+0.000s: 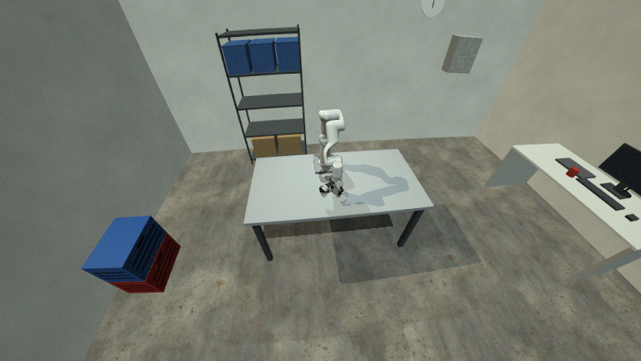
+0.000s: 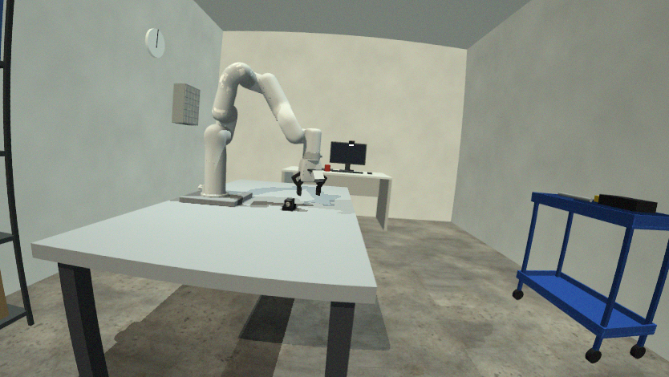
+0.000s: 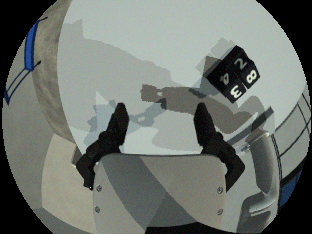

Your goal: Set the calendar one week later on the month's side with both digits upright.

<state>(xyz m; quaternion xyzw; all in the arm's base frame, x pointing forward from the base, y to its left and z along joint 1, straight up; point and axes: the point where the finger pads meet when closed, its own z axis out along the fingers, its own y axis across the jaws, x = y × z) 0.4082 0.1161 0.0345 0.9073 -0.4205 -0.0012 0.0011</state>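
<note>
Right now my hand is 50 mm past the cube, 120 mm to the left of it and 30 mm above it.
</note>
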